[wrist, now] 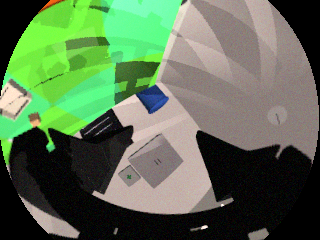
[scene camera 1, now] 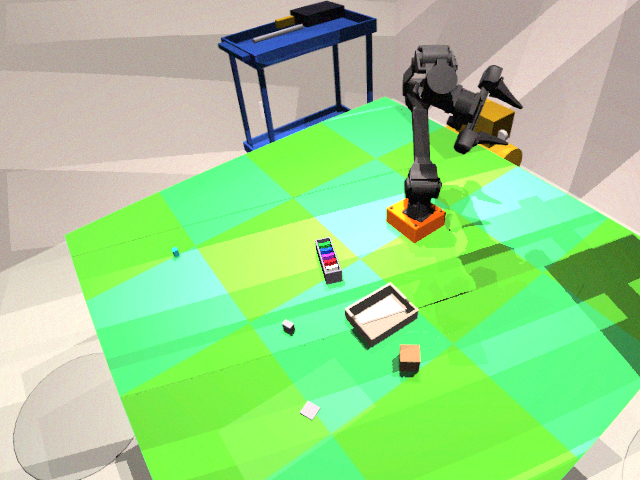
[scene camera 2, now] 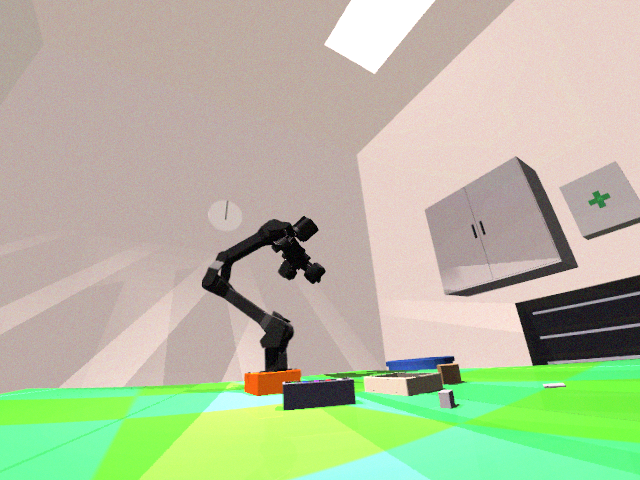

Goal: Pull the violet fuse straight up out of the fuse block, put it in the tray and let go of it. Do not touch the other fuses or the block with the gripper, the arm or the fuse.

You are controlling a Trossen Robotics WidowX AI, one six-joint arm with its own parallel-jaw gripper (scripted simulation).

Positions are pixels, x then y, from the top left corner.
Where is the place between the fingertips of my gripper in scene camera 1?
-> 515,126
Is my gripper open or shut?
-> Open.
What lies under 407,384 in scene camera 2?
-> A tray.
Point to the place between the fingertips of my gripper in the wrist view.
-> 165,131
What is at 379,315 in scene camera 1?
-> A tray.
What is my gripper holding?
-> Nothing.
